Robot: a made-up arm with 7 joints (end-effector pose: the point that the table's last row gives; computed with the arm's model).
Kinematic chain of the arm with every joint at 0, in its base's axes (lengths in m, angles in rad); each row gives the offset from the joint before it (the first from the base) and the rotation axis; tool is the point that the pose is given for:
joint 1: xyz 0 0.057 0 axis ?
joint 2: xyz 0 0.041 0 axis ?
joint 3: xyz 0 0 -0.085 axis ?
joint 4: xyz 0 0 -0.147 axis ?
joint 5: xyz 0 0 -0.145 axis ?
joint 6: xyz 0 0 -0.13 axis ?
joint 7: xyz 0 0 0 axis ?
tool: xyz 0 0 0
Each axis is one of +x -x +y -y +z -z.
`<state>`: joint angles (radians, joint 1 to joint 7).
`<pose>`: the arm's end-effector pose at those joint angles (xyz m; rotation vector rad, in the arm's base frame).
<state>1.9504 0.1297 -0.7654 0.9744 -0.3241 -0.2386 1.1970</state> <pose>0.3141 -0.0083 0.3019 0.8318 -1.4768 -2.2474</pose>
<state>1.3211 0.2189 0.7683 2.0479 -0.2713 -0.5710 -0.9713</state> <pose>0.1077 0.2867 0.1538 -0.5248 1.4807 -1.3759</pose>
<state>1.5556 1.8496 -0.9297 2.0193 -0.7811 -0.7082 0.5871</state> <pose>0.1621 0.2611 0.1458 1.7216 -0.2603 -2.3307</pose>
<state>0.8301 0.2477 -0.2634 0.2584 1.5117 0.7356 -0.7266</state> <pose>0.4053 0.2023 -0.2787 -0.1807 -0.0739 0.9178</pose>
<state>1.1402 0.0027 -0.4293 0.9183 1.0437 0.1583 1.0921</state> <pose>0.4457 0.0081 0.0139 -1.7290 -1.6185 -0.8710</pose>
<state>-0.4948 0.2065 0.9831 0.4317 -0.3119 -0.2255 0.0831</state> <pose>-0.1584 0.2905 -0.4280 0.5666 -0.1805 0.4103</pose>
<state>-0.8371 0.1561 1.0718 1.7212 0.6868 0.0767 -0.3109</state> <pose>-0.0253 0.3635 -0.1980 0.9873 -1.0539 0.9602</pose>
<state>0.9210 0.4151 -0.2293 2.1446 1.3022 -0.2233 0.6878</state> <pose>0.2132 0.0833 0.1205 1.5218 2.2923 1.0490</pose>
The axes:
joint 1: -y
joint 2: +x
joint 3: +z
joint 4: -y
joint 5: +z
joint 6: +y
joint 7: -x

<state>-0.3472 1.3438 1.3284 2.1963 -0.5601 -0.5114 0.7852</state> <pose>0.1166 0.2159 0.1651 2.0075 -0.7843 -1.9747</pose>
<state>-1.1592 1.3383 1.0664 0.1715 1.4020 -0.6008 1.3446</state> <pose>-0.0605 0.5969 -0.0512 0.5210 -1.3356 -0.2578</pose>
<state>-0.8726 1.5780 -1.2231 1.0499 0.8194 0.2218 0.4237</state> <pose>-0.1175 0.4685 -0.2047 0.0291 1.0393 -0.6206</pose>
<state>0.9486 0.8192 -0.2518 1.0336 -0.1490 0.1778 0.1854</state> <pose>0.3751 0.3301 0.0125 0.9172 -1.4620 -0.4389</pose>
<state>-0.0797 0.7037 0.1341 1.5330 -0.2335 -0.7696 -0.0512</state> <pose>0.2587 0.2829 -0.1822 0.5970 -2.0830 -0.9598</pose>
